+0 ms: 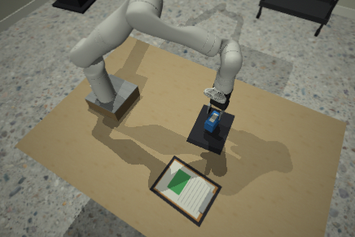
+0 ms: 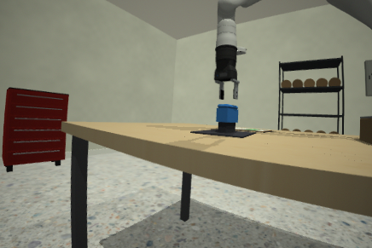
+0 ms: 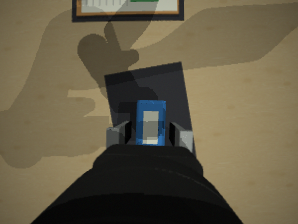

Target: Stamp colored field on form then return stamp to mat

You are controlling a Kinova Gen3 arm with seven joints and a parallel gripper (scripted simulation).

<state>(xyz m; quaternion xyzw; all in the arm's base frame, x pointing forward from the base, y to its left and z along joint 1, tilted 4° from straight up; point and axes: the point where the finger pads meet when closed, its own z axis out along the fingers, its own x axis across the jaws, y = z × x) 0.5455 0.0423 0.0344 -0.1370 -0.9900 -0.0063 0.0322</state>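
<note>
The blue stamp lies 90 mm below my hand. From my hand the other things lie so: clipboard (10 mm ahead, 320 mm to the right, 140 mm below); then dark mat (140 mm below).
</note>
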